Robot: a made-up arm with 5 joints.
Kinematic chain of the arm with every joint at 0, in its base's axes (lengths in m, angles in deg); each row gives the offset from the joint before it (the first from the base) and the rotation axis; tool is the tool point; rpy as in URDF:
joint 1: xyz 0.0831 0 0.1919 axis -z
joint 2: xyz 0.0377 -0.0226 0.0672 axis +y
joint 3: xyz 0.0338 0 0.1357 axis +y
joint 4: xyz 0.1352 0 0.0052 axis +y
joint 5: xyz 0.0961 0.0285 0 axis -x
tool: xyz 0 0 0 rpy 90 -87.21 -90
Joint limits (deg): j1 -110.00..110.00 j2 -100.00..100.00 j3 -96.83..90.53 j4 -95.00..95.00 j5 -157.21..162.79
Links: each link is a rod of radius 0.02 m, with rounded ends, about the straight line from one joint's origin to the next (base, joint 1, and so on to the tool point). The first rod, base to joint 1, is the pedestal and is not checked.
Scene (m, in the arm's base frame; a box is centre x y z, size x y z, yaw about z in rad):
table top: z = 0
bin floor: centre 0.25 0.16 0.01 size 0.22 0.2 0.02 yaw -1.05
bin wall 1: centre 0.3 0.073 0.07 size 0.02 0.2 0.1 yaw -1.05
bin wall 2: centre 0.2 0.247 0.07 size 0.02 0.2 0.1 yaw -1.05
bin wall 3: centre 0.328 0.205 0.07 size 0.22 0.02 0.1 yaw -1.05
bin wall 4: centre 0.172 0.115 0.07 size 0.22 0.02 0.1 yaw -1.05
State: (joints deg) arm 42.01 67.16 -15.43 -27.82 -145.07
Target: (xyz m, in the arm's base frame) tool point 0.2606 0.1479 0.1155
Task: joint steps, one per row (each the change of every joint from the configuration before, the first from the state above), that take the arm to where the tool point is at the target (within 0.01 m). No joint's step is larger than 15 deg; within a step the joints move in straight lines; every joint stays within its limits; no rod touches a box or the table.
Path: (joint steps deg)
1: -13.39 -9.50 10.65 3.27 0.00
2: -13.39 -9.51 10.65 3.28 0.00
3: -13.39 -9.50 10.65 3.27 0.00
4: -13.40 -9.51 10.64 3.28 0.00
5: -13.39 -9.50 10.65 3.27 0.00
6: -13.39 -9.51 10.65 3.27 0.00
7: 0.00 11.24 -4.97 -1.35 0.00
8: 0.00 11.24 -4.96 -1.35 0.00
9: 0.00 11.24 -4.97 -1.35 0.00

